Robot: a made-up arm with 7 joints. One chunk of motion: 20 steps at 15 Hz.
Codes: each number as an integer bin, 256 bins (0 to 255) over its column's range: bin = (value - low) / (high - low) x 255, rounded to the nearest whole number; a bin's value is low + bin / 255 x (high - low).
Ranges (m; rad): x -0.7..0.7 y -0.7..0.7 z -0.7..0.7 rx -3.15..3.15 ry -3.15..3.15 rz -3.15..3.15
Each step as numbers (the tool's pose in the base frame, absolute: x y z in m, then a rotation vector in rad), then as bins.
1 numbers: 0.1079 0.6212 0.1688 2.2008 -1.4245 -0.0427
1 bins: 147 241 158 217 70 126
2 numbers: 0.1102 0.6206 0.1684 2.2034 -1.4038 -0.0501
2 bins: 148 241 158 217 71 125
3 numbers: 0.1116 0.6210 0.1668 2.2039 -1.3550 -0.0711
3 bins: 148 241 158 217 73 125
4 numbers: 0.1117 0.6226 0.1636 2.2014 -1.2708 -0.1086
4 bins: 148 241 157 217 76 123
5 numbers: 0.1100 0.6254 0.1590 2.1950 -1.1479 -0.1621
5 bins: 148 241 156 216 81 121
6 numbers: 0.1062 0.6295 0.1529 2.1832 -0.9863 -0.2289
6 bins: 147 242 155 216 88 118
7 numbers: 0.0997 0.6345 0.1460 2.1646 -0.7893 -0.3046
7 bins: 146 243 154 215 96 115
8 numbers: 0.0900 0.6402 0.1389 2.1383 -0.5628 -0.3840
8 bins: 144 244 153 214 105 112
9 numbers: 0.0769 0.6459 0.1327 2.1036 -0.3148 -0.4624
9 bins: 142 245 152 213 115 109
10 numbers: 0.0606 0.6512 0.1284 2.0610 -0.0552 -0.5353
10 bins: 139 246 151 211 125 106
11 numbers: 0.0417 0.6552 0.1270 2.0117 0.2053 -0.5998
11 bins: 135 247 151 209 136 103
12 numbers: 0.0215 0.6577 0.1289 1.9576 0.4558 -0.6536
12 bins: 131 247 151 207 146 101
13 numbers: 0.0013 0.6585 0.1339 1.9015 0.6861 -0.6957
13 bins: 128 247 152 204 155 99
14 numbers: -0.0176 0.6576 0.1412 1.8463 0.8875 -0.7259
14 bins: 124 247 153 202 163 98
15 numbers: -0.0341 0.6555 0.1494 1.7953 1.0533 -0.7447
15 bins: 121 247 155 200 170 97
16 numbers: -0.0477 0.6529 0.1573 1.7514 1.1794 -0.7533
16 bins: 119 246 156 198 175 97
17 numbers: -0.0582 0.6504 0.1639 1.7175 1.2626 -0.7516
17 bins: 117 246 157 197 179 97
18 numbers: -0.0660 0.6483 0.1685 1.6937 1.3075 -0.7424
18 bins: 115 246 158 196 180 97
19 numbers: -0.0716 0.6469 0.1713 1.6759 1.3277 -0.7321
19 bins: 114 245 159 195 181 98
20 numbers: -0.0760 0.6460 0.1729 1.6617 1.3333 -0.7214
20 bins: 114 245 159 195 181 98
